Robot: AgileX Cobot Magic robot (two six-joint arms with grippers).
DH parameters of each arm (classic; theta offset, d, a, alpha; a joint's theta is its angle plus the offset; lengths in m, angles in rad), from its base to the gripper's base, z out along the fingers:
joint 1: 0 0.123 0 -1.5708
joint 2: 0.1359 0 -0.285 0
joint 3: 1.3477 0 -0.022 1.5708
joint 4: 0 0.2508 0 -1.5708
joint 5: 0 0 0.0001 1.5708
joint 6: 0 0.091 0 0
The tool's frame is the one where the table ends.
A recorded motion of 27 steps. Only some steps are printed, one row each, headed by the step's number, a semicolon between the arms.
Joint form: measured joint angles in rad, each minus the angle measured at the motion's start. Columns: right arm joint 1, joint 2, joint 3, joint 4, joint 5, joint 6; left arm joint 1, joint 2, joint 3, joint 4, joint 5, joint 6.
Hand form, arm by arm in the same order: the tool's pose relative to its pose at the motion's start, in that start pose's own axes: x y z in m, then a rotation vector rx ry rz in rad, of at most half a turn. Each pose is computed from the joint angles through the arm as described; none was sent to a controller.
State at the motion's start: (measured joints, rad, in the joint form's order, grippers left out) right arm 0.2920 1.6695 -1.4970 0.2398 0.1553 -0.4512; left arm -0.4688 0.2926 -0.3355 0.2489 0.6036 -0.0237
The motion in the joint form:
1: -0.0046 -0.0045 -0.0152 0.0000 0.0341 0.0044; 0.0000 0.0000 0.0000 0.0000 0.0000 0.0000
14: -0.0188 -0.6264 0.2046 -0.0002 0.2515 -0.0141; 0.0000 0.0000 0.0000 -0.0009 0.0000 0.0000
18: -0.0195 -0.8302 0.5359 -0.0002 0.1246 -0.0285; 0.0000 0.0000 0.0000 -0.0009 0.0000 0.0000
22: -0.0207 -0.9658 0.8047 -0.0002 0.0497 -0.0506; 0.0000 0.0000 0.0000 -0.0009 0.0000 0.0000
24: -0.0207 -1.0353 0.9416 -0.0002 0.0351 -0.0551; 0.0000 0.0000 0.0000 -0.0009 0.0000 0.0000
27: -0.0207 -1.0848 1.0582 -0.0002 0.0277 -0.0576; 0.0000 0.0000 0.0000 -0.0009 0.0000 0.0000
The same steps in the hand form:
1: -0.0033 -0.0018 -0.0026 -0.0063 0.0124 0.0047; 0.0000 0.0000 0.0000 0.0000 0.0000 0.0000
14: -0.0571 -0.0031 -0.2142 0.0025 -0.1803 -0.0391; 0.0000 0.0000 0.0000 0.0005 0.0000 -0.0007
18: 0.0071 0.0098 -0.2392 0.0304 -0.1704 -0.0408; 0.0000 0.0000 0.0000 0.0005 0.0000 -0.0007
22: 0.0714 0.0228 -0.2474 0.0354 -0.1074 -0.0539; 0.0000 0.0000 0.0000 0.0005 0.0000 -0.0007
24: 0.1078 0.0308 -0.2516 0.0261 -0.0550 -0.0549; 0.0000 0.0000 0.0000 0.0005 0.0000 -0.0007
27: 0.1409 0.0381 -0.2533 0.0132 0.0035 -0.0540; 0.0000 0.0000 0.0000 0.0005 0.0000 -0.0007

